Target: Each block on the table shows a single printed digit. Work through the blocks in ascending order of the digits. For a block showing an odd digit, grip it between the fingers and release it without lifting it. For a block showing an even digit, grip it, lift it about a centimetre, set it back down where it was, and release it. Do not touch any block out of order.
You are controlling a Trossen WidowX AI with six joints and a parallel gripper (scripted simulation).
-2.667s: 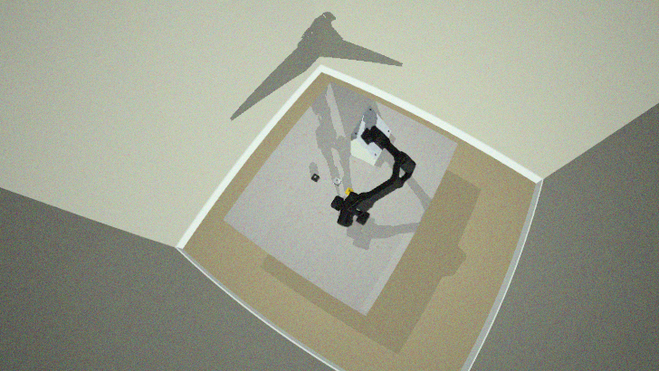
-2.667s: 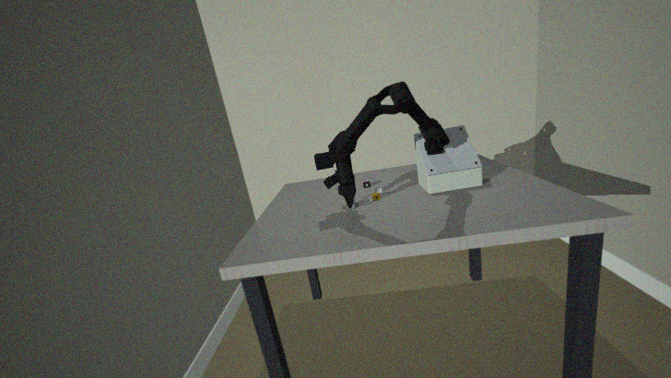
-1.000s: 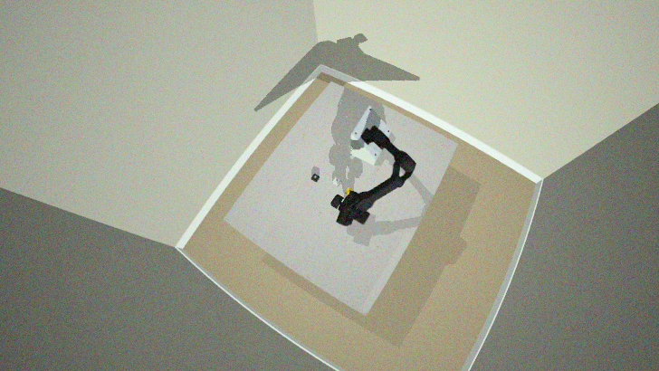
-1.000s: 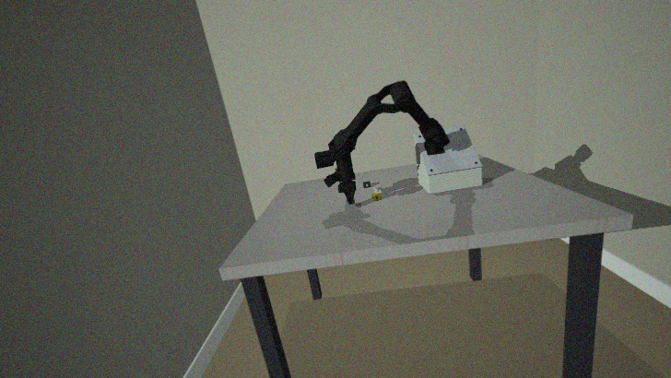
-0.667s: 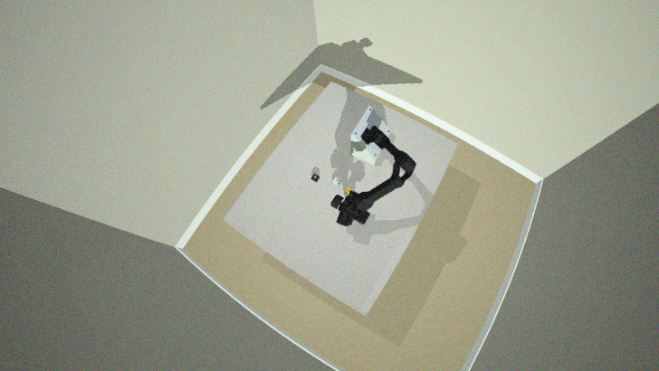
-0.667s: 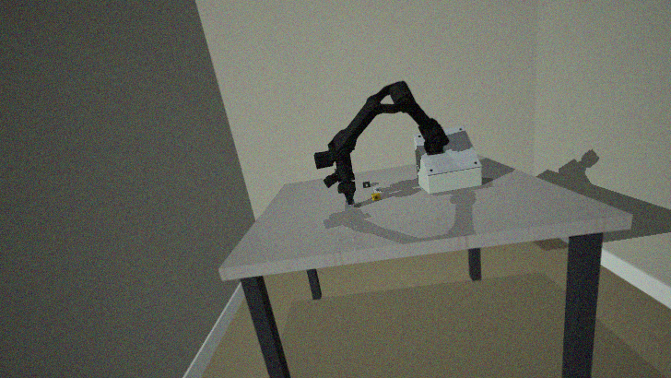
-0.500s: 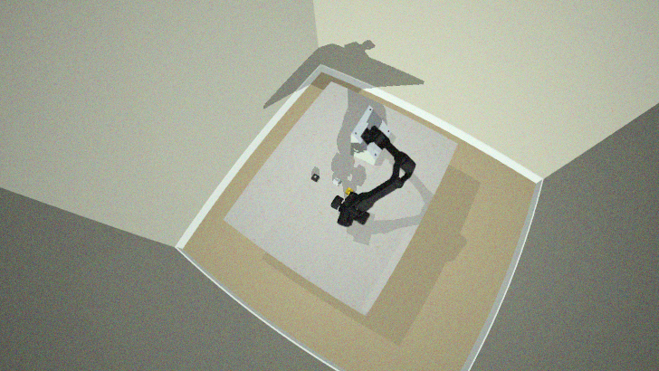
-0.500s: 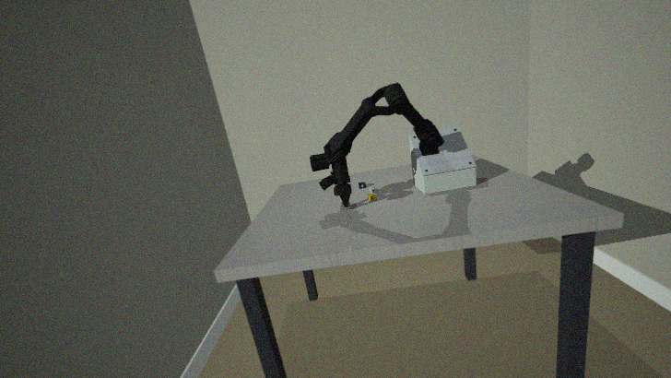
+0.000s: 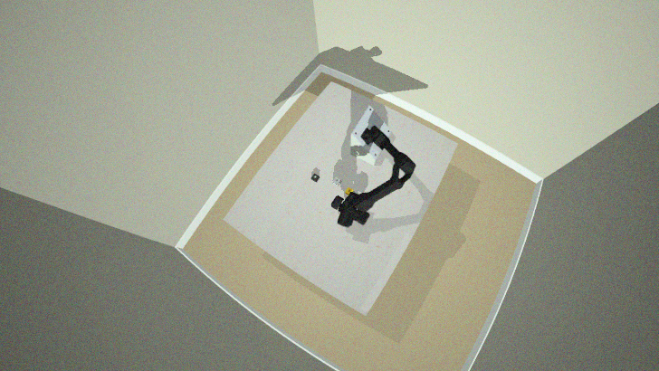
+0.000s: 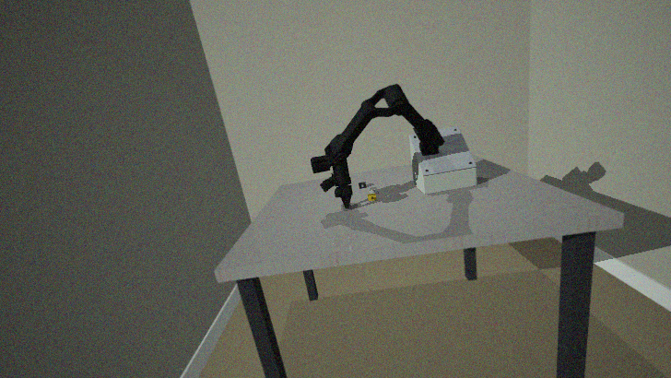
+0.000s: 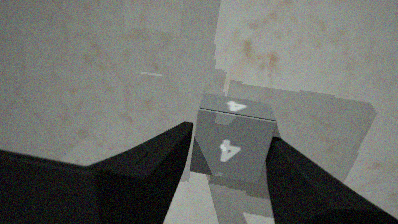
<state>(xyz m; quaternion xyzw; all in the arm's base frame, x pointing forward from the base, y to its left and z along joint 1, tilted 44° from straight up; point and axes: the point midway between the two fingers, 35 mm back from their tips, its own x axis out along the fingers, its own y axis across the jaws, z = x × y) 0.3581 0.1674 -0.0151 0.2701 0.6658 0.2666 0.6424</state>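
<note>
My gripper tip is now right at the grey block. Round my gripper tip: white block: 150 mm to the right, 120 mm behind; then black block: 260 mm to the right, 80 mm behind; then yellow block: 110 mm behind, 70 mm to the right.
</note>
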